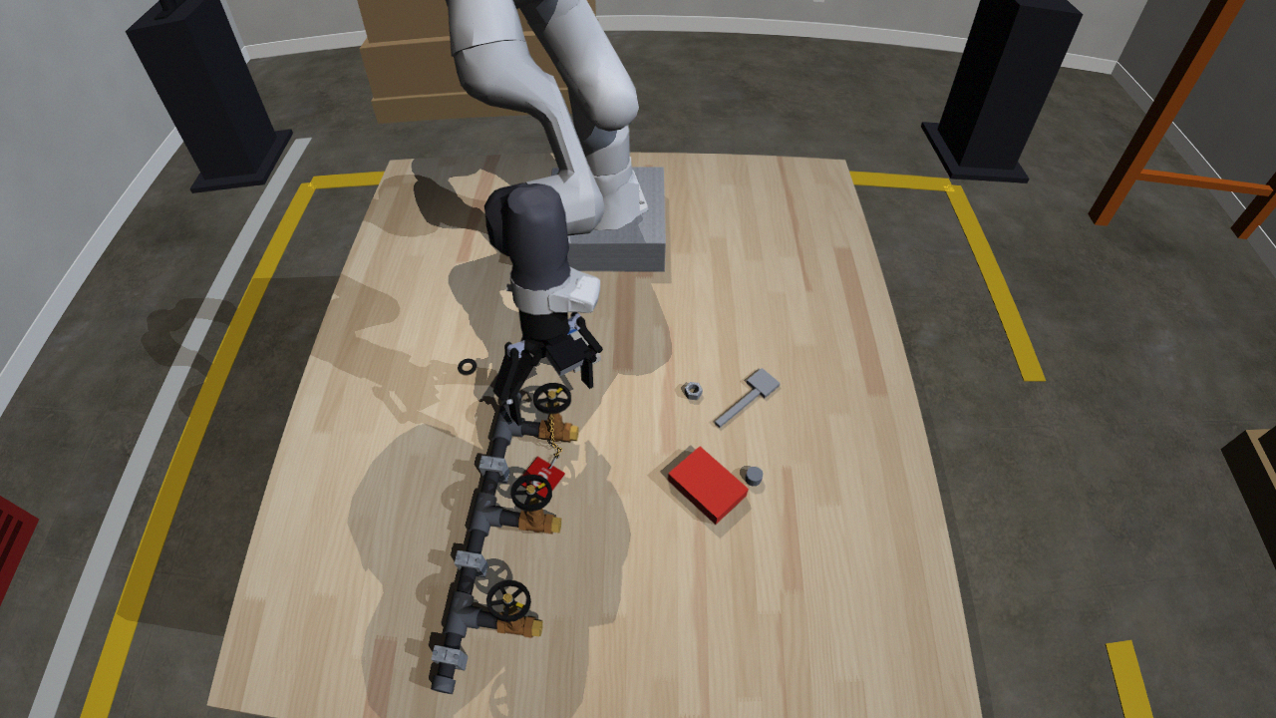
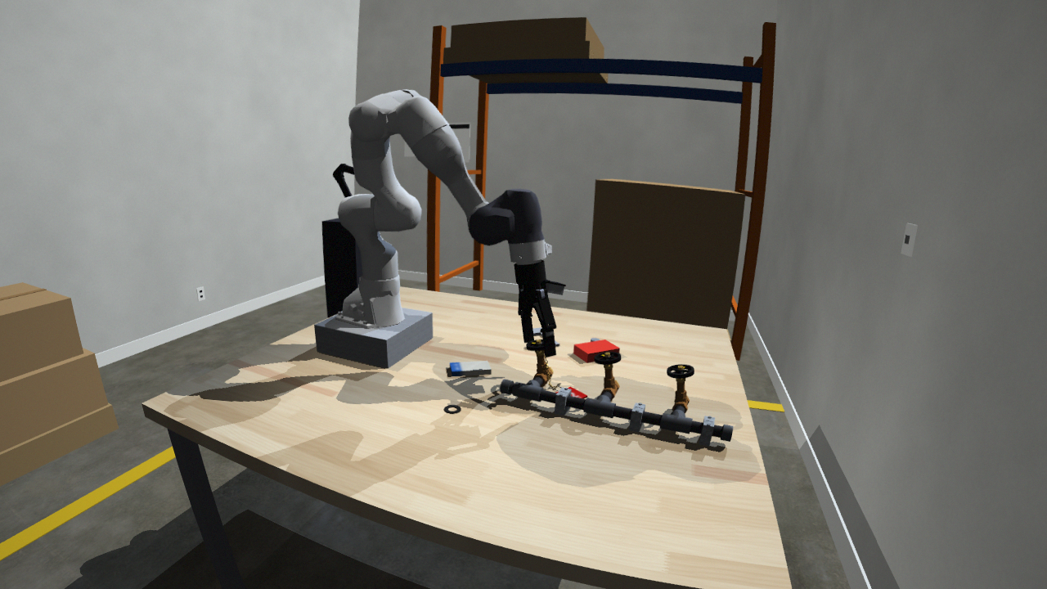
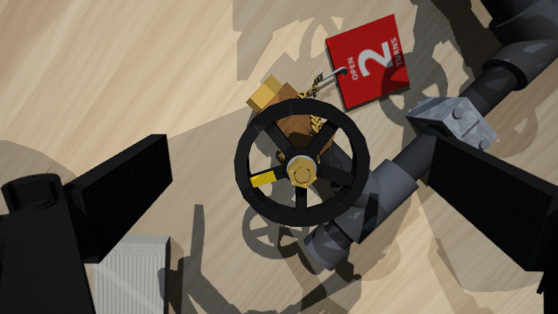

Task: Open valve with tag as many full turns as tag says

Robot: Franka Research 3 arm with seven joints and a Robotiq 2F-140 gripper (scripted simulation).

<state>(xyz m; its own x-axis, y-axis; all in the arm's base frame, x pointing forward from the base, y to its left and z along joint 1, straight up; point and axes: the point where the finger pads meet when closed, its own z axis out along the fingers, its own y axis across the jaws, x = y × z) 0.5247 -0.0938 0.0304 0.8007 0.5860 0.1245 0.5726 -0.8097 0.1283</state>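
Now: hand 90 mm short of the red tag, 20 mm to the left of it and 110 mm above it. From my hand the other things lie so: blue-and-white box (200 mm behind, 30 mm to the left, 110 mm below); then nut (80 mm behind, 260 mm to the left, 110 mm below); then black washer (160 mm behind, 200 mm to the right, 120 mm below).
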